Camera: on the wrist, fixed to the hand. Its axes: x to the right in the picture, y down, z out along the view.
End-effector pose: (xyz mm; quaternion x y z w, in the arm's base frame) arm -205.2 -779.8 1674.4 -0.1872 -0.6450 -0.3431 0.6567
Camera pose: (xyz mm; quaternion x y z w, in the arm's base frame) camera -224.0 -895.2 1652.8 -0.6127 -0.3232 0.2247 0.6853
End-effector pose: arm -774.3 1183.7 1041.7 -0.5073 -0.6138 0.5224 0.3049
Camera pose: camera -743.6 1216.3 1151.9 0.7873 0.0797 -0.5826 0.1856
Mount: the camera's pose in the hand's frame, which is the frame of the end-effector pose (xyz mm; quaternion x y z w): 4.3 -97.4 -68.1 -0.0182 -0.0225 0.7174 0.6961
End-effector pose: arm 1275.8 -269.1 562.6 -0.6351 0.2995 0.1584 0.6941
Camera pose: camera 1323.0 -350.2 635.6 -0.2363 0.6456 0.6280 0.3647
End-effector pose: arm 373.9 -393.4 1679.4 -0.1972 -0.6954 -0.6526 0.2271
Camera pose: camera 318.8 -468.3 1605.2 -0.6550 -0.3358 -0.2996 0.6070
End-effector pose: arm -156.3 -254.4 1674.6 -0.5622 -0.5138 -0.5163 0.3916
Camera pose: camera -264.4 -303.7 1680.9 -0.7787 0.0463 -0.0752 0.6212
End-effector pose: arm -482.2 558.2 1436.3 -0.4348 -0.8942 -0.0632 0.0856
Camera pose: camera -554.9 488.9 1500.0 -0.9471 -0.3113 0.0109 0.0769
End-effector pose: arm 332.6 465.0 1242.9 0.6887 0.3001 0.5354 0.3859
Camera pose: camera 267.6 533.7 1170.8 -0.6997 0.3036 -0.6395 0.0962
